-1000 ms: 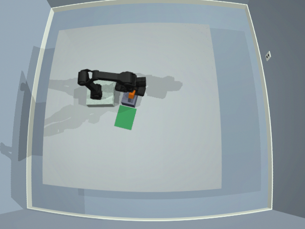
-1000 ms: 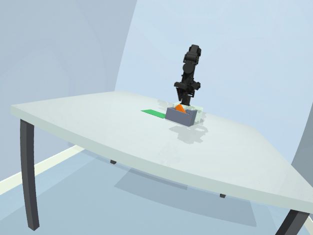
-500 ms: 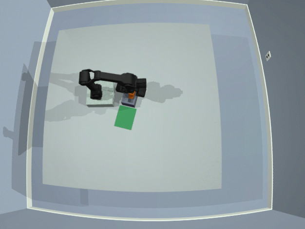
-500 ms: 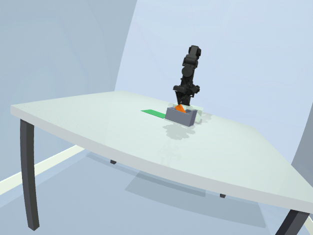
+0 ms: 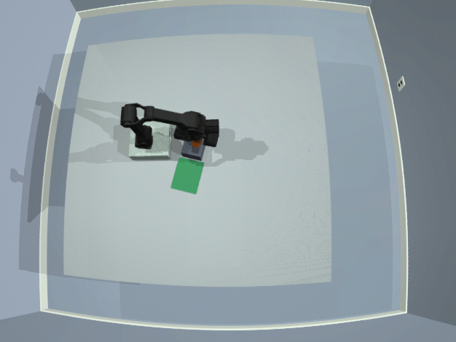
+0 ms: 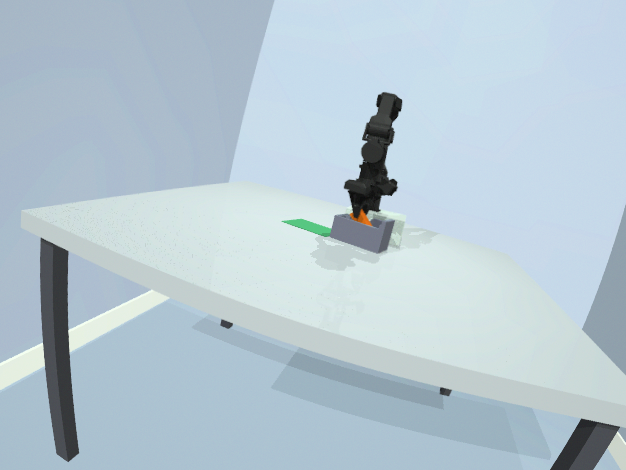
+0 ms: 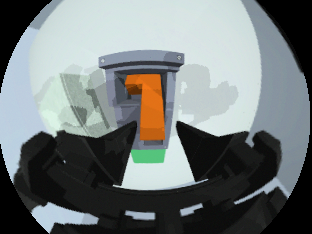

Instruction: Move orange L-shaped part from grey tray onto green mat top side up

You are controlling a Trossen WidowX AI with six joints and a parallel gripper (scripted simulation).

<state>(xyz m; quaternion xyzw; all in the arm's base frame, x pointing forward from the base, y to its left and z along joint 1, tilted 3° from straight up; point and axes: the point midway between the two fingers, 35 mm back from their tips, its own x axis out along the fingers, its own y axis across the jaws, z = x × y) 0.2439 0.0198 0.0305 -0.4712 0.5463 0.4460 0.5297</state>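
Now: gripper tip 2 cm past the orange L-shaped part, 4 cm to the right of it and 3 cm above it. Round my gripper tip: green mat 4 cm behind, 14 cm to the right, 9 cm below.
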